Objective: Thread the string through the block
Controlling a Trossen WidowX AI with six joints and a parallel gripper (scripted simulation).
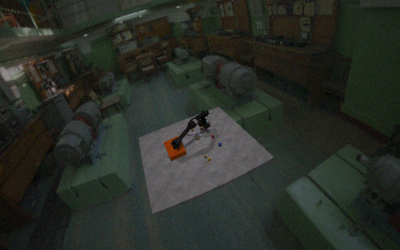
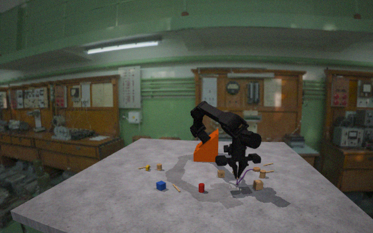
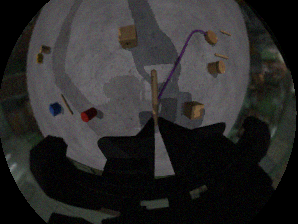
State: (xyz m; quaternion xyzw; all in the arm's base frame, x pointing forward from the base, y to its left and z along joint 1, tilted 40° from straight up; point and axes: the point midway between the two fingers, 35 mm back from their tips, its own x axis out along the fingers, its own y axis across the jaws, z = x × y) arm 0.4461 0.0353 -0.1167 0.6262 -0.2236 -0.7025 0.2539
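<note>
Right now the red cylinder is 1 cm ahead of my gripper tip, 15 cm to the right of it and 4 cm below it. From my gripper tip the other things lie so: blue cube: 1 cm behind, 33 cm to the right, 4 cm below; then thin wooden stick: 2 cm behind; then round wooden button: 21 cm behind, 16 cm to the left, 5 cm below.
</note>
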